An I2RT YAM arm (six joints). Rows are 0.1 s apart.
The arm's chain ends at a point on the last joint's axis. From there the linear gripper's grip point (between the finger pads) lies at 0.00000 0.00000 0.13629 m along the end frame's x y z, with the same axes.
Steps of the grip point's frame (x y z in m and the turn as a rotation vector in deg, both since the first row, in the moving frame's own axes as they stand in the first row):
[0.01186 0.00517 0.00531 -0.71 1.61 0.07]
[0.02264 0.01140 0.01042 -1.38 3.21 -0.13]
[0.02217 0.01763 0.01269 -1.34 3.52 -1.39]
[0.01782 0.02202 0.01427 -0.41 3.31 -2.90]
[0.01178 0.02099 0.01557 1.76 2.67 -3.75]
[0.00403 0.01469 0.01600 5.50 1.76 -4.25]
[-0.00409 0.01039 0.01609 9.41 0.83 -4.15]
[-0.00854 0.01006 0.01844 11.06 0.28 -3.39]
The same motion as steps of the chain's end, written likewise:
[0.00803 0.00348 0.00537 -0.71 1.61 0.07]
[0.01501 0.00813 0.01067 -1.38 3.21 -0.13]
[0.01377 0.01455 0.01298 -1.34 3.52 -1.39]
[0.00993 0.02124 0.01450 -0.41 3.31 -2.90]
[0.00557 0.02538 0.01578 1.76 2.67 -3.75]
[0.00034 0.02789 0.01669 5.50 1.76 -4.25]
[-0.00525 0.03272 0.01794 9.41 0.83 -4.15]
[-0.00843 0.03621 0.02097 11.06 0.28 -3.39]

